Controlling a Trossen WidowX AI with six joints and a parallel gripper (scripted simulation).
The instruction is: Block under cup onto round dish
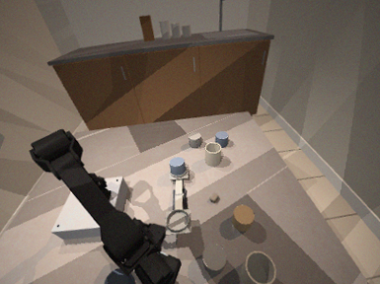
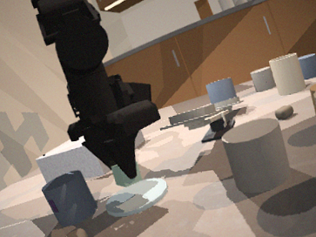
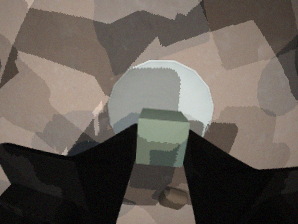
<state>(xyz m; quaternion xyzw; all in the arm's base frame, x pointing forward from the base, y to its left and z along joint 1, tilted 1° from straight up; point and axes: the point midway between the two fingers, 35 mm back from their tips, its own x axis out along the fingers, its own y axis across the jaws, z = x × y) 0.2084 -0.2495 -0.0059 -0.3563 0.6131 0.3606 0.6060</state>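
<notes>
My gripper tip is now 3 cm above the round dish. From my gripper tip the other things lie so: orange cylinder 33 cm ahead, 8 cm to the left; small balance 24 cm to the left, 10 cm ahead, 1 cm below; balance beam 24 cm to the left, 10 cm ahead.
</notes>
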